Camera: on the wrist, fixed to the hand. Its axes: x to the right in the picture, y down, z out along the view.
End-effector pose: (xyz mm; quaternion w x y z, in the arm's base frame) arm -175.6 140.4 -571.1 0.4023 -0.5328 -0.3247 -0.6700
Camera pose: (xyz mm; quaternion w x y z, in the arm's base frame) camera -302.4 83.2 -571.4 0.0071 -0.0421 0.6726 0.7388
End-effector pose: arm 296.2 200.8 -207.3 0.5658 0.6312 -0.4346 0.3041
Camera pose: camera 394.9 298.9 -205.7 0.5177 0.8087 0.2787 0.0192
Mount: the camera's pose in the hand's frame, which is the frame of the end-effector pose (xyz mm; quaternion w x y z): 24.5 -85.6 -106.9 0.6881 0.2239 0.1489 -0.6740
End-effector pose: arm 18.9 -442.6 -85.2 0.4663 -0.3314 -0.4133 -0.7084
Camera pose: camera -78.6 -528.6 -134.8 0.0209 -0.2604 0.5969 0.7586
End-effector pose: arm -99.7 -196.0 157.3 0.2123 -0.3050 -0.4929 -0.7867
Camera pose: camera -200.7 -257.3 83.8 0.2425 -0.2870 0.6893 0.6195
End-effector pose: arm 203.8 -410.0 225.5 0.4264 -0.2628 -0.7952 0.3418
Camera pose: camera 272.5 -412.2 346.5 0.7010 0.3997 -0.5843 0.0867
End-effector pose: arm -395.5 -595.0 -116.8 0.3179 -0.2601 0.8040 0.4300
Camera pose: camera -383.3 -732.5 -134.1 0.4471 -0.7137 0.5215 -0.1371
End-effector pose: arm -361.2 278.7 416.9 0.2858 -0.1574 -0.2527 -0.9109
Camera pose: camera -447.1 269.8 307.8 0.3444 -0.2616 0.4413 0.7862
